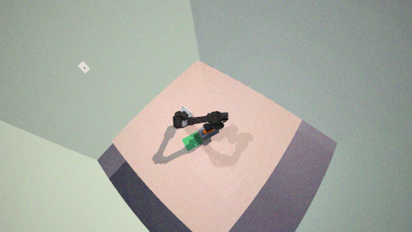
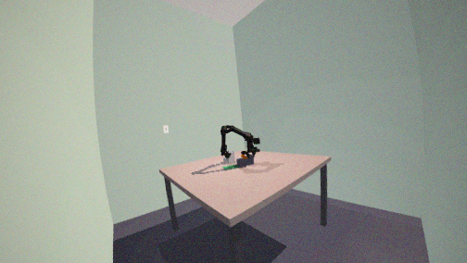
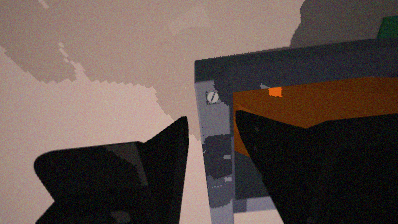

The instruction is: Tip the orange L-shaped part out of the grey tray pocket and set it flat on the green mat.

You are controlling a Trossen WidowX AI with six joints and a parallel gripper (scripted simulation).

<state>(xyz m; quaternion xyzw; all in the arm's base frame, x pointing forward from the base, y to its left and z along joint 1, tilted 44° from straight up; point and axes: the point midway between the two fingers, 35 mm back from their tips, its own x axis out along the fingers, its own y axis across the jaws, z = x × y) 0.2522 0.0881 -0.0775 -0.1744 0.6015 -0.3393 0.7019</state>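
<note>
My gripper tip is now 20 mm past the orange L-shaped part, 50 mm to the left of it and 10 mm below it. From my gripper tip the other things lie so: green mat: 60 mm behind, 210 mm to the right, 50 mm below.
</note>
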